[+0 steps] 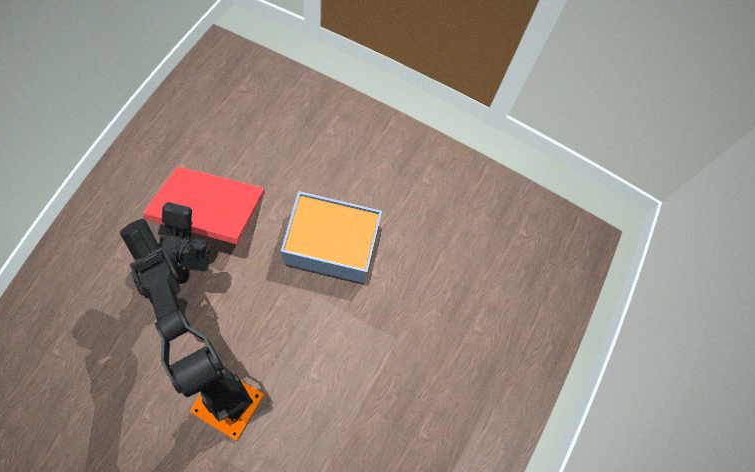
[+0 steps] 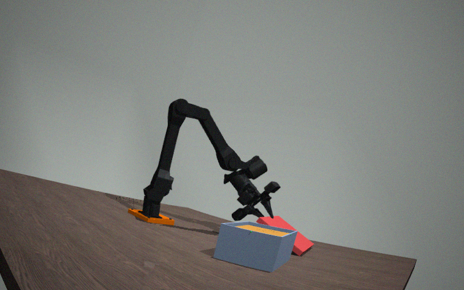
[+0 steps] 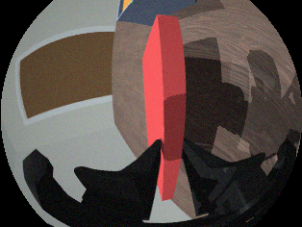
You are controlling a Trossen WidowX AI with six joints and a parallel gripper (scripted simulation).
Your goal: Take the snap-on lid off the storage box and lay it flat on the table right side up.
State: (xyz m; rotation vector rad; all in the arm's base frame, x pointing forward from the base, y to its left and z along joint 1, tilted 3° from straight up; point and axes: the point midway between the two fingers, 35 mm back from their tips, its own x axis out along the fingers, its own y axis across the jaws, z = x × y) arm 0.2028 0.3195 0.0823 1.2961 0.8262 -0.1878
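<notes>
Now: the red lid 70 mm ahead of my gripper tip, 30 mm to the left of it and 30 mm below it. From my gripper tip the other things lie so: blue storage box: 250 mm to the right, 200 mm ahead, 40 mm below.
</notes>
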